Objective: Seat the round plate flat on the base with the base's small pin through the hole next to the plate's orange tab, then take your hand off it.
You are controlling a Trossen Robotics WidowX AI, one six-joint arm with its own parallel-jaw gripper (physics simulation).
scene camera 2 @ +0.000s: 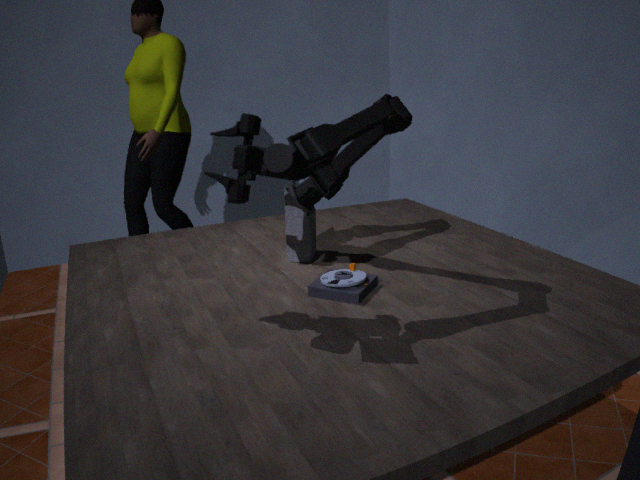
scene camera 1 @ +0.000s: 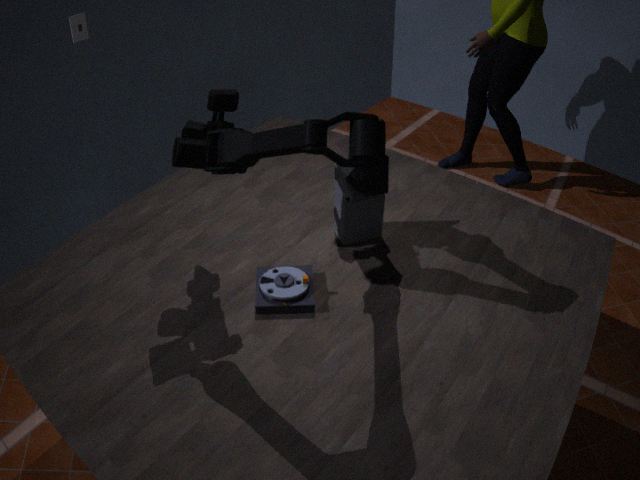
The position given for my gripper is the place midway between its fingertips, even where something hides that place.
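Note:
Gripper, mine (scene camera 2: 207, 153), also (scene camera 1: 215, 110). Round pale plate (scene camera 1: 267, 281). Dark square base (scene camera 1: 305, 303), also (scene camera 2: 355, 294).

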